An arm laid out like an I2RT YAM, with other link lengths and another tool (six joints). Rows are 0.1 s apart.
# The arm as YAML. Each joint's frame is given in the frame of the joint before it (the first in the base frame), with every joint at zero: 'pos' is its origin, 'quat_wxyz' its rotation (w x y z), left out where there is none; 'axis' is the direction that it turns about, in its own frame. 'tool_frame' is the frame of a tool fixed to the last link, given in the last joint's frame.
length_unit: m
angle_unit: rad
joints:
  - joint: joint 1
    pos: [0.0, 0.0, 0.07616]
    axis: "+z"
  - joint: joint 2
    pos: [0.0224, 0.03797, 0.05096]
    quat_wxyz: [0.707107, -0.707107, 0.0, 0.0]
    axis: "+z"
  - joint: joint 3
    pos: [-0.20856, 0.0, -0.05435]
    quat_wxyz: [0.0, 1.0, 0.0, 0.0]
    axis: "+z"
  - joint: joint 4
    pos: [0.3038, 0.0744, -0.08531]
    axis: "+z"
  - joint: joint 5
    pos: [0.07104, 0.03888, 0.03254]
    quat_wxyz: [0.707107, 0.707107, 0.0, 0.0]
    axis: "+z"
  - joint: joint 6
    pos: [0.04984, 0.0, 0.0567]
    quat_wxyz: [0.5, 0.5, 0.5, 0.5]
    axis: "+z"
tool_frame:
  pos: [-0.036, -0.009, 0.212]
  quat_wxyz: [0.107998, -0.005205, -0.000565, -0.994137]
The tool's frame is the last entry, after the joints.
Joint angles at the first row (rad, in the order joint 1, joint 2, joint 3, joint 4, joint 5, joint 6):
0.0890, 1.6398, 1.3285, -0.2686, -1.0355, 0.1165
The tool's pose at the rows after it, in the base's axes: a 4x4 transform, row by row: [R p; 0 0 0 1], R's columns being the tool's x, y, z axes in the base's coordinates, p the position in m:
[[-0.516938 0.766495 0.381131 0.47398], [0.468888 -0.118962 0.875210 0.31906], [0.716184 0.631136 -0.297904 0.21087], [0 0 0 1]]
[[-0.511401 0.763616 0.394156 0.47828], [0.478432 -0.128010 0.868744 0.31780], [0.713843 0.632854 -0.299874 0.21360], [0 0 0 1]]
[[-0.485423 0.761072 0.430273 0.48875], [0.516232 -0.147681 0.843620 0.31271], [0.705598 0.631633 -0.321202 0.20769], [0 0 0 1]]
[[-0.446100 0.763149 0.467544 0.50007], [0.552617 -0.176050 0.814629 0.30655], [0.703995 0.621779 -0.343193 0.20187], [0 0 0 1]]
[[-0.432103 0.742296 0.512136 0.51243], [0.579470 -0.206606 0.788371 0.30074], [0.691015 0.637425 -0.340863 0.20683], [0 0 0 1]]
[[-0.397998 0.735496 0.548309 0.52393], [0.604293 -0.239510 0.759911 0.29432], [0.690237 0.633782 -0.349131 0.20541], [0 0 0 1]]
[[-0.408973 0.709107 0.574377 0.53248], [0.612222 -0.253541 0.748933 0.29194], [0.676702 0.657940 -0.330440 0.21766], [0 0 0 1]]
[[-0.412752 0.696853 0.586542 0.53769], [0.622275 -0.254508 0.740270 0.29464], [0.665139 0.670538 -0.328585 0.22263], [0 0 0 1]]
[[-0.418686 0.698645 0.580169 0.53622], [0.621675 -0.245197 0.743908 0.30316], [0.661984 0.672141 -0.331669 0.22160], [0 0 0 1]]
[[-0.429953 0.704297 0.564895 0.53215], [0.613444 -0.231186 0.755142 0.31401], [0.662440 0.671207 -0.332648 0.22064], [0 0 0 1]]
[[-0.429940 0.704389 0.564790 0.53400], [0.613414 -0.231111 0.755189 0.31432], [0.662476 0.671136 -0.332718 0.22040], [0 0 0 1]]
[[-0.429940 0.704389 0.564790 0.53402], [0.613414 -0.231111 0.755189 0.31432], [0.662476 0.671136 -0.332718 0.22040], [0 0 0 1]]
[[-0.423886 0.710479 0.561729 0.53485], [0.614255 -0.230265 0.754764 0.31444], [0.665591 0.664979 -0.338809 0.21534], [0 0 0 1]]
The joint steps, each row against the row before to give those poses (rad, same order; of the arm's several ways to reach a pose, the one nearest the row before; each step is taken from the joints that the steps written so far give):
0.0000, 0.0000, -0.0001, 0.0094, 0.0323, 0.0216
0.0000, 0.0000, 0.0092, 0.0000, 0.0138, 0.0092
0.0000, 0.0000, 0.0000, 0.0000, 0.0489, 0.0092
0.0000, 0.0000, 0.0001, -0.0001, 0.0522, 0.0228
0.0000, -0.0091, -0.0001, 0.0275, 0.0460, 0.0247
0.0000, -0.0001, 0.0001, 0.0140, 0.0459, 0.0292
0.0000, 0.0000, 0.0183, 0.0215, 0.0187, 0.0092
0.0107, 0.0107, 0.0245, -0.0001, 0.0230, 0.0000
0.0184, 0.0093, 0.0093, 0.0000, 0.0106, 0.0000
0.0199, 0.0106, 0.0092, 0.0001, 0.0001, 0.0000
0.0001, 0.0092, 0.0091, 0.0000, 0.0000, 0.0000
0.0000, 0.0001, 0.0001, 0.0000, 0.0000, 0.0000
0.0000, 0.0092, 0.0000, 0.0000, 0.0000, 0.0000

